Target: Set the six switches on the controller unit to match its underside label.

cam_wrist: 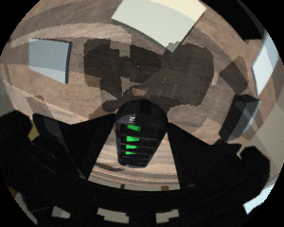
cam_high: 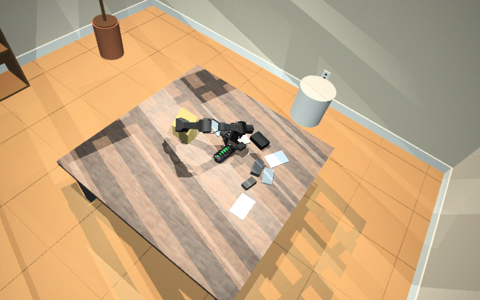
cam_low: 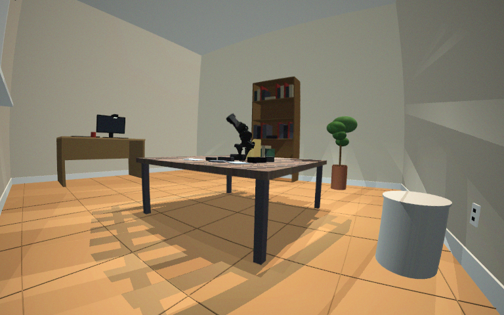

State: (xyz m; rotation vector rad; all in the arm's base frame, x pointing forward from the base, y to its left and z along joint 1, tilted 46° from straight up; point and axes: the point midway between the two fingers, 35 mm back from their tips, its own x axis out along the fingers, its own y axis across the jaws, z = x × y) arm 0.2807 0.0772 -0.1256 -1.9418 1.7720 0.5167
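The cream card lies 140 mm to the left of my gripper tip and 30 mm below it. From my gripper tip the other things lie so: dark box: 210 mm to the left, 90 mm ahead, 10 mm below; then grey plate: 310 mm ahead, 40 mm to the left, 30 mm below.
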